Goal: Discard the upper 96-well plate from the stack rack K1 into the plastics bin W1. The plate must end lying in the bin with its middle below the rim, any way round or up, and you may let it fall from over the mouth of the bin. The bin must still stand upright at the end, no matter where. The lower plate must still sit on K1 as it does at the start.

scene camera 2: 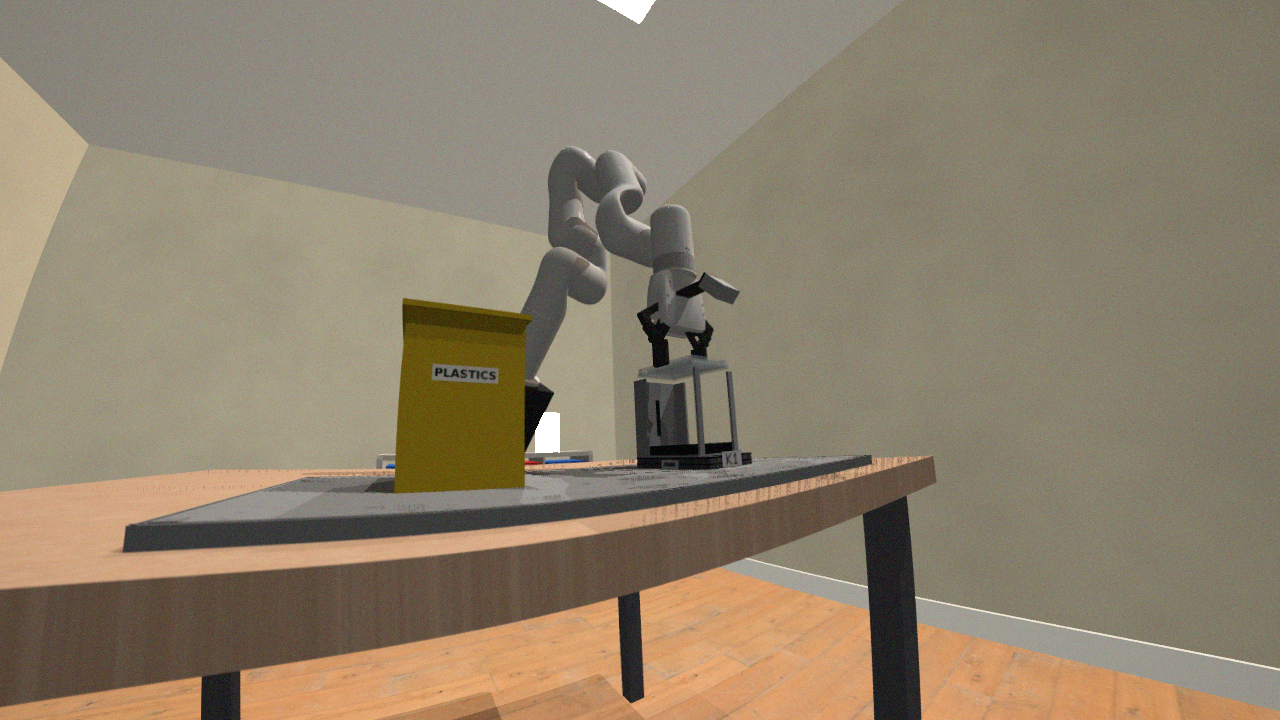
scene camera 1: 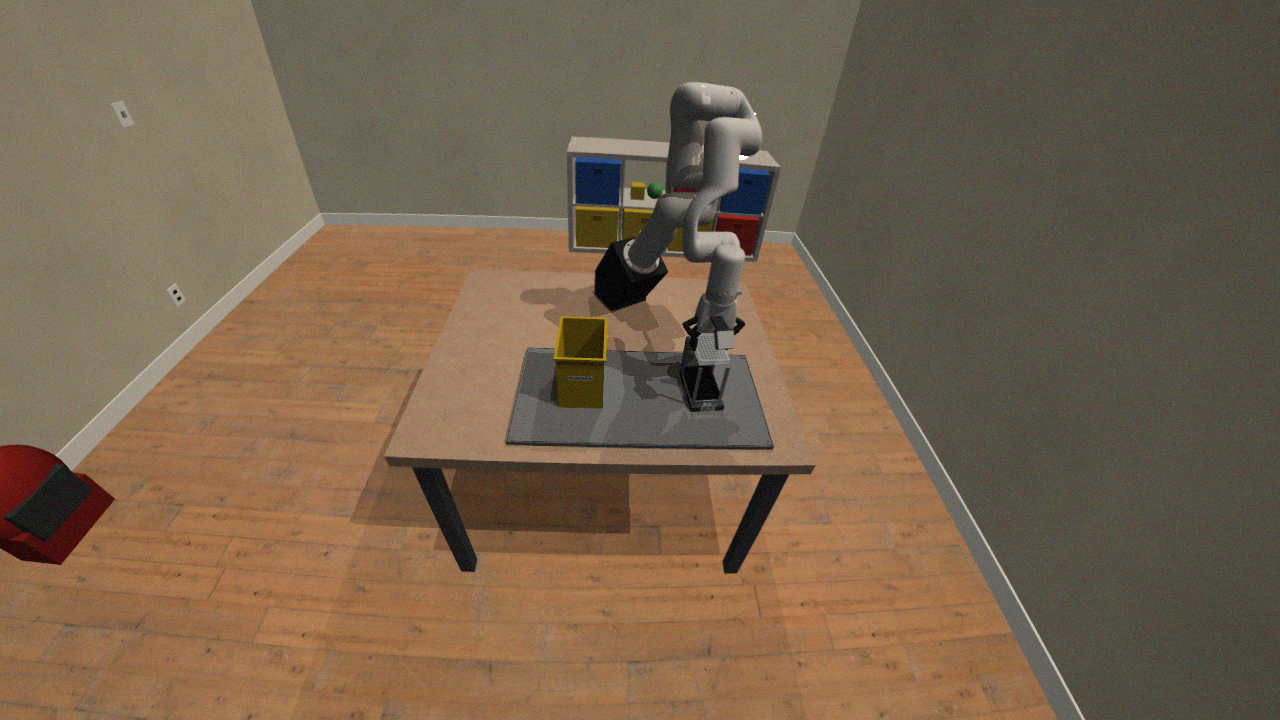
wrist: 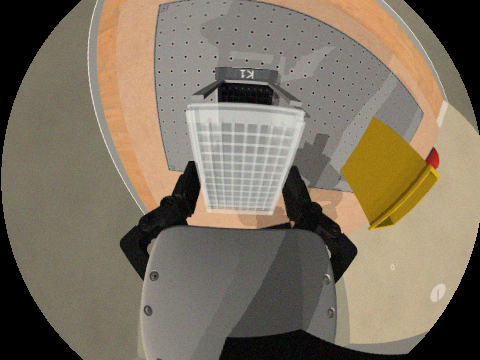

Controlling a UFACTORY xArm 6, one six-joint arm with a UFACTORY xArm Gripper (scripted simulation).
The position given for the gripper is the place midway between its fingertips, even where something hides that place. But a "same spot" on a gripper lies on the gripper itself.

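Gripper: in scene camera 2, scene camera 1, wrist view (242,174). Same spot on the gripper: (scene camera 2: 656,333) and (scene camera 1: 691,335). 96-well plate: scene camera 2 (681,368), scene camera 1 (706,355), wrist view (236,181). Yellow plastics bin W1: in scene camera 2, scene camera 1, wrist view (384,170). Same spot on the yellow plastics bin W1: (scene camera 2: 461,414) and (scene camera 1: 579,389).
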